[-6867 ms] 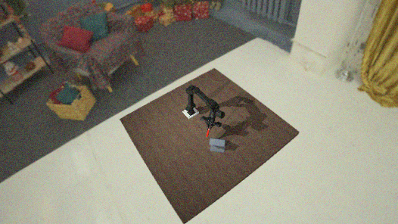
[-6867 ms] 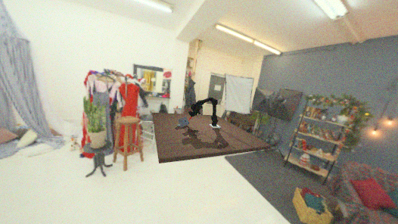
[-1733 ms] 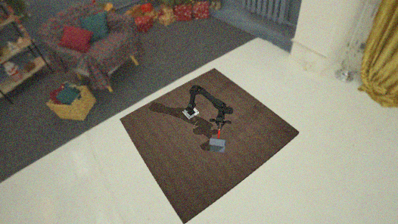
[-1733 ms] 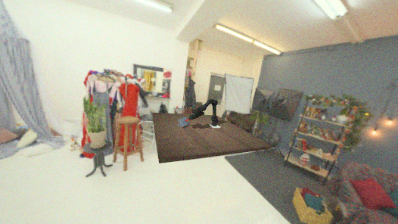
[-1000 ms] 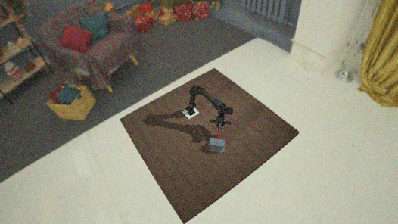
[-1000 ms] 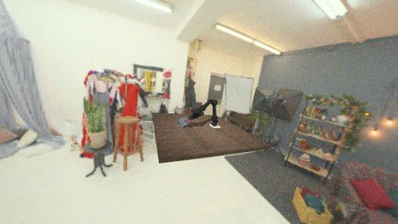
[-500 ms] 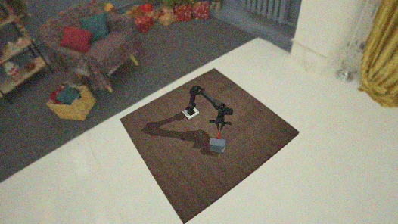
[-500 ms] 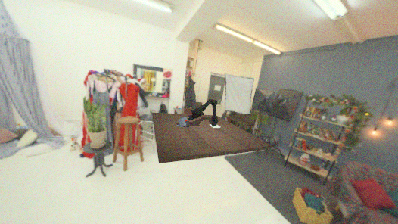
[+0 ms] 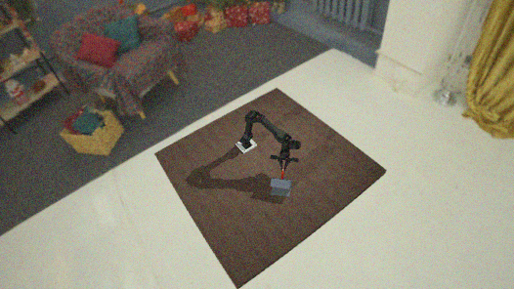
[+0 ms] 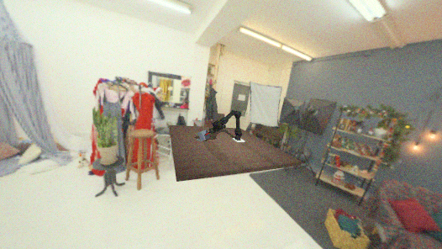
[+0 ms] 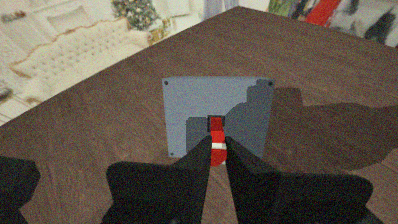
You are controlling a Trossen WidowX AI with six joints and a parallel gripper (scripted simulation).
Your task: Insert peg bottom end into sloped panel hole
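Now: the grey sloped panel 50 mm to the right of my gripper tip, 50 mm below it and 40 mm ahead of it. Also, from my gripper tip: red peg: 10 mm below.
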